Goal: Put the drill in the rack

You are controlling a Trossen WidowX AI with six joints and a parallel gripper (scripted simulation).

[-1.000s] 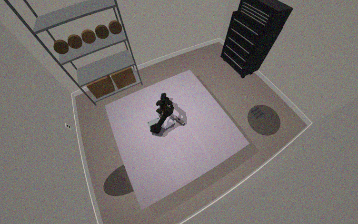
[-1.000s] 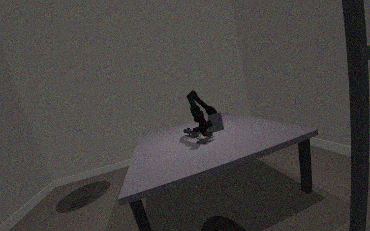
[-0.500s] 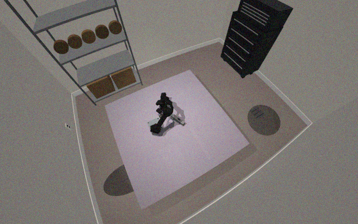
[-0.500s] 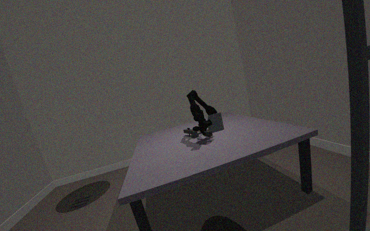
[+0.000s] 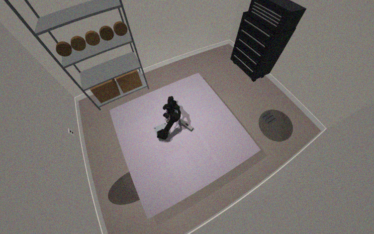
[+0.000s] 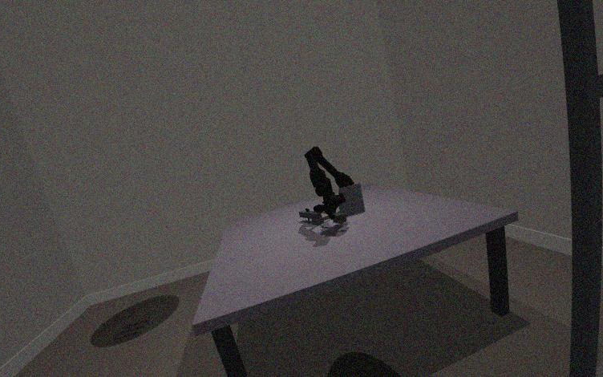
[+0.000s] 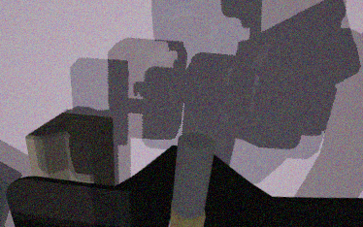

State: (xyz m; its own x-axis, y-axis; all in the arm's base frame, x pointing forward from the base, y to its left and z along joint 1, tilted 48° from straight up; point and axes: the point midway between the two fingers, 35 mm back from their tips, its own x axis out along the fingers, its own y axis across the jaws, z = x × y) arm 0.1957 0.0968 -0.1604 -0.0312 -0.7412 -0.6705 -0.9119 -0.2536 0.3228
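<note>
The drill is 4 cm to the right of my gripper tip, 3 cm above it and 2 cm ahead of it. Also, from my gripper tip: olive-grey block: 6 cm to the right, 5 cm behind, 2 cm below; drill sleeve: 18 cm to the right, 8 cm ahead.
</note>
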